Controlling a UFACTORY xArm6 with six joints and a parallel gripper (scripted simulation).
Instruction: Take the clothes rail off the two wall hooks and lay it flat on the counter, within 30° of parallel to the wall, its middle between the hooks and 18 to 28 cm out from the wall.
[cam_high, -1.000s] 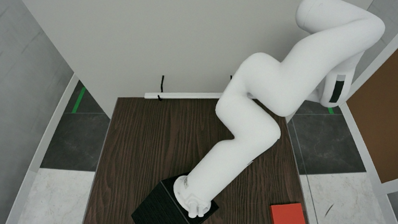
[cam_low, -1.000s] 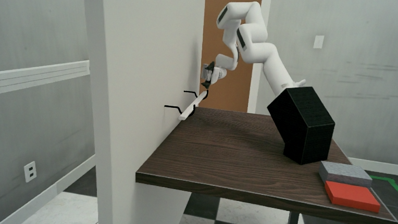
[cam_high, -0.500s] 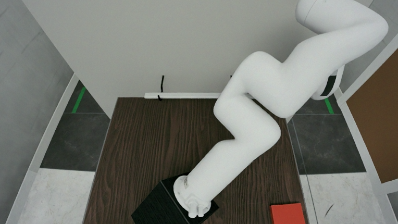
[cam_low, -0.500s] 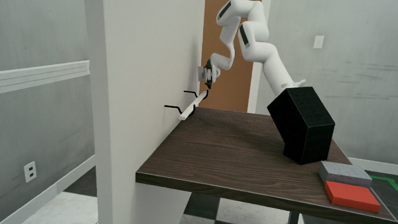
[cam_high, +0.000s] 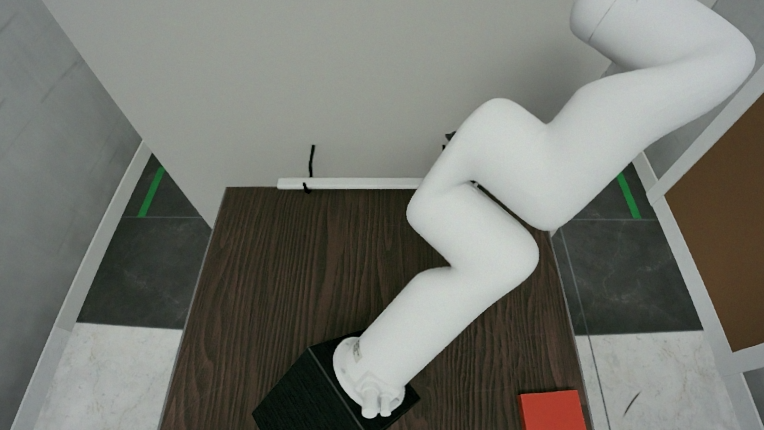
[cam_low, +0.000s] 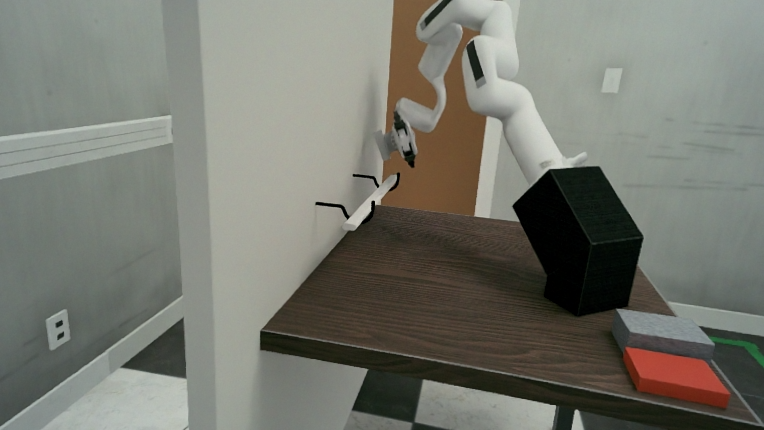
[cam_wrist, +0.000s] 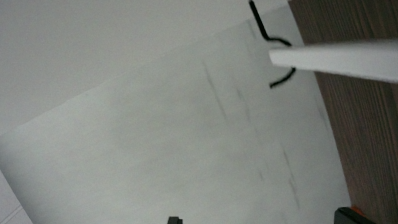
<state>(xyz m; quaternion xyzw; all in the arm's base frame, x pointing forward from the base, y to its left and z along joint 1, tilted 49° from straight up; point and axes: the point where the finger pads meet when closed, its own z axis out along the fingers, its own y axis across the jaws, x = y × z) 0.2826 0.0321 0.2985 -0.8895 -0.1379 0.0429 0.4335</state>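
Now: the white clothes rail 13 cm below my hand, 12 cm to the left of it and 5 cm ahead of it. Round my hand: white wall: 18 cm ahead, 15 cm above, 14 cm to the left; then grey block: 55 cm behind, 44 cm to the left, 25 cm below.
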